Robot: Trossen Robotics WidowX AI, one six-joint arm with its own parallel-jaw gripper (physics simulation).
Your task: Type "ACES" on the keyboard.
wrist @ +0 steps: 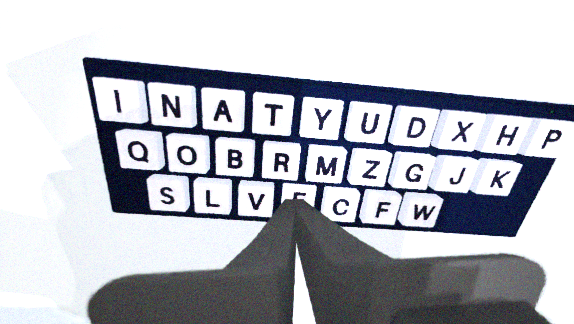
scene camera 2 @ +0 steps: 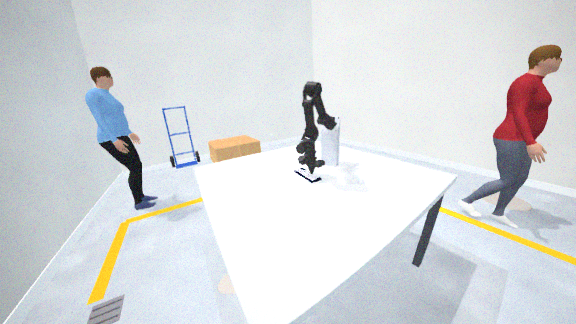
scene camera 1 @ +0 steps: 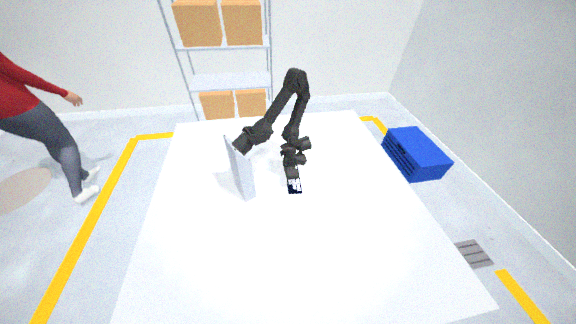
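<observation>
The keyboard is dark blue with white letter keys in three rows and lies on the table. In the wrist view the A key is in the far row, and the S key and the C key are in the near row. The E key lies between V and C, its lower part hidden by the fingertips. My gripper is shut and empty, with its tips over the E key. Whether they touch it, I cannot tell.
A white upright panel stands beside the arm on the white table. A blue box is on the floor beyond the table edge. A person in red and one in blue stand off the table.
</observation>
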